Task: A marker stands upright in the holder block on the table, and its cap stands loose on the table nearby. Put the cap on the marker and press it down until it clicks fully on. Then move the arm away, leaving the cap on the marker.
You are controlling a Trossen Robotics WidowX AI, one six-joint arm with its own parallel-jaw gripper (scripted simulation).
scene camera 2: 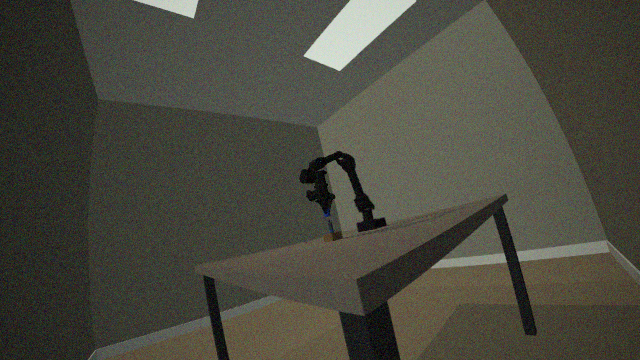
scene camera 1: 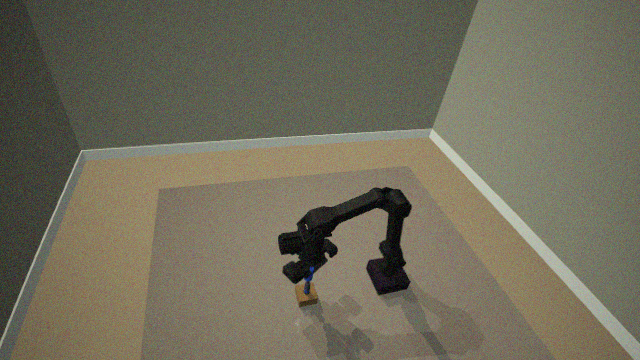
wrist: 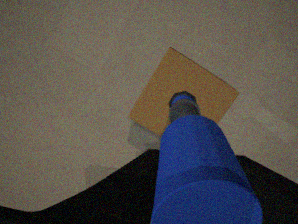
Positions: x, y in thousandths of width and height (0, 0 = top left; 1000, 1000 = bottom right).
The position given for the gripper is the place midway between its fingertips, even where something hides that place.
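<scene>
Gripper (scene camera 1: 482, 765) visible also in the wrist view (wrist: 656, 730); a blue cap is held by the gripper.
</scene>
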